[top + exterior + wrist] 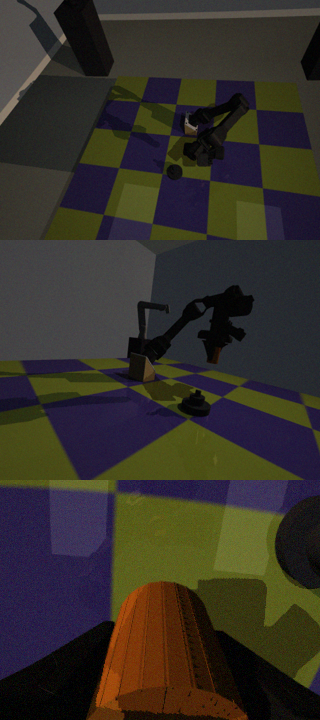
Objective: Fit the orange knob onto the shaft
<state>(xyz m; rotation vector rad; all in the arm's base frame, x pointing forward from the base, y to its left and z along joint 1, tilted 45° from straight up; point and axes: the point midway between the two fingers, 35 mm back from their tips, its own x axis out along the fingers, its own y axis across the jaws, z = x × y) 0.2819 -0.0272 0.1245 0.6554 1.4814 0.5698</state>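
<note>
Now: the dark pedestal 3 cm ahead of my gripper tip, 15 cm to the right of it and 11 cm below it. Also, from my gripper tip: orange knob: 2 cm above.
</note>
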